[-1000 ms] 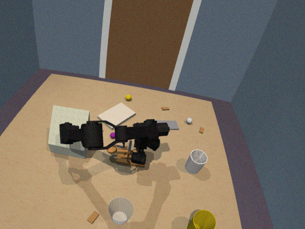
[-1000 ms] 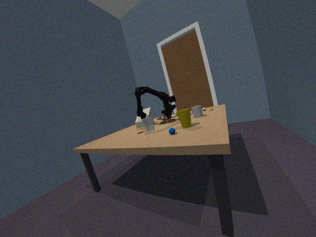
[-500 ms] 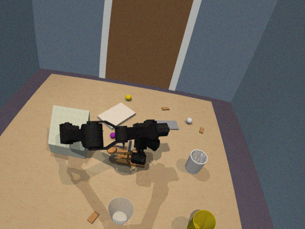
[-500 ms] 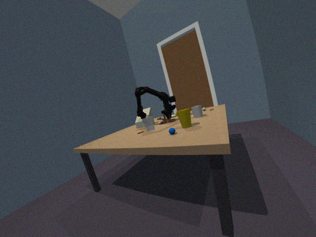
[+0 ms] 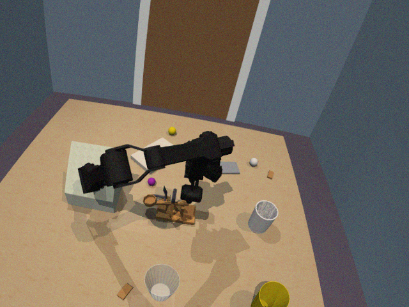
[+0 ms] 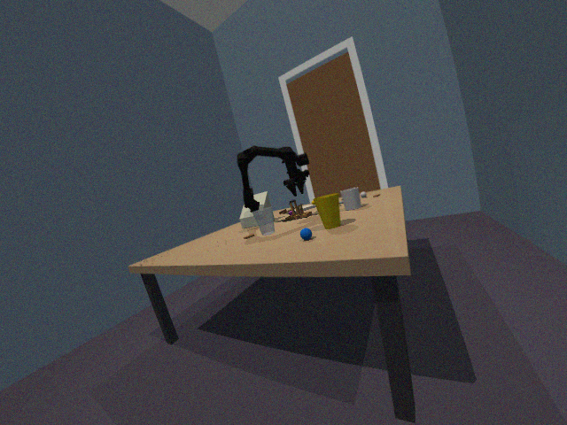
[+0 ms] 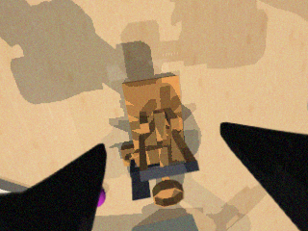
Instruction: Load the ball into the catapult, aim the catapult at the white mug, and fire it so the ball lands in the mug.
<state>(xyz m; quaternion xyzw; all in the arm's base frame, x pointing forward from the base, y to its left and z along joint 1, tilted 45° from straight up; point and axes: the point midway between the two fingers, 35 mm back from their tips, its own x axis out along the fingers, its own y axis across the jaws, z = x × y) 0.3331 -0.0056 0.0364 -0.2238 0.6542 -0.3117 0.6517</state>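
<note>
Now: gripper tip 140 mm past the purple ball, 130 mm to the right of it and 110 mm above it. The rest, counted from my gripper tip: wooden catapult: 70 mm behind, 20 mm to the left, 80 mm below; then white mug: 280 mm ahead, 30 mm to the right, 100 mm below; then see-through cup: 80 mm behind, 310 mm to the right, 100 mm below.
</note>
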